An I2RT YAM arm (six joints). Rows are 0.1 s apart.
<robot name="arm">
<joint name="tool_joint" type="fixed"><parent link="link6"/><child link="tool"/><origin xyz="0 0 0" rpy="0 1.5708 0"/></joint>
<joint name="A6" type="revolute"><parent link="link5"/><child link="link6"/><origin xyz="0.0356 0 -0.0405"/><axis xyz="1 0 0"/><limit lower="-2.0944" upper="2.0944"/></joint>
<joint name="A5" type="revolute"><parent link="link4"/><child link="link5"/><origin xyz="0.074 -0.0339 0.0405"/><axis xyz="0 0 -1"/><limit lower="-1.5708" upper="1.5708"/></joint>
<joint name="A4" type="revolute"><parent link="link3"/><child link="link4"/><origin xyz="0.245 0.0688 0.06"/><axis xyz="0 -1 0"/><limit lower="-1.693" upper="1.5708"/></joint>
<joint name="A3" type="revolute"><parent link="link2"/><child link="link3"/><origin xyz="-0.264 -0.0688 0"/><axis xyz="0 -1 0"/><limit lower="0" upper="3.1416"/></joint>
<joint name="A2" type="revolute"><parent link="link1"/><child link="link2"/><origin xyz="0.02 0.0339 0.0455"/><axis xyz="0 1 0"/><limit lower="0" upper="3.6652"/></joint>
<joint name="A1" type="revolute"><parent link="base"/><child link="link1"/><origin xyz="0 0 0.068"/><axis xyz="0 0 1"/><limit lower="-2.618" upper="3.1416"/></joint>
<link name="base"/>
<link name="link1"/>
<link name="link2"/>
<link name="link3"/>
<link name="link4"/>
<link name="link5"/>
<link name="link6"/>
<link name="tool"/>
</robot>
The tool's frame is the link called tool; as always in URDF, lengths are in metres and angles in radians.
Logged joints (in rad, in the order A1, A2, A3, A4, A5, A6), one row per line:
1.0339 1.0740 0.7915 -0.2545 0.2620 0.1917
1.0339 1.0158 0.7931 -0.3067 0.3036 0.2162
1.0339 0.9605 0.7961 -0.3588 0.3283 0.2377
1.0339 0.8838 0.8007 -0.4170 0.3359 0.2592
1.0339 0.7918 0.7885 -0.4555 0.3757 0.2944
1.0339 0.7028 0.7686 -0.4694 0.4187 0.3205
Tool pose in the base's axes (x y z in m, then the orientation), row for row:
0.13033 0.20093 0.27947 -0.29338 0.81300 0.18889 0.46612
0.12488 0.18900 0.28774 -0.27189 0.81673 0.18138 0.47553
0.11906 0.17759 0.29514 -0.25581 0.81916 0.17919 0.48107
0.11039 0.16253 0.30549 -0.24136 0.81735 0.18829 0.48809
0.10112 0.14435 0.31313 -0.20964 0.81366 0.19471 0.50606
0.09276 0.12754 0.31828 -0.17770 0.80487 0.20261 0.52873
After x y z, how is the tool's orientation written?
As a quaternion, x y z w.
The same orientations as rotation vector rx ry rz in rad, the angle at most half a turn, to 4 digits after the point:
-0.7202 1.9957 0.4637
-0.6646 1.9965 0.4434
-0.6238 1.9976 0.4370
-0.5868 1.9870 0.4577
-0.5057 1.9626 0.4696
-0.4244 1.9225 0.4839

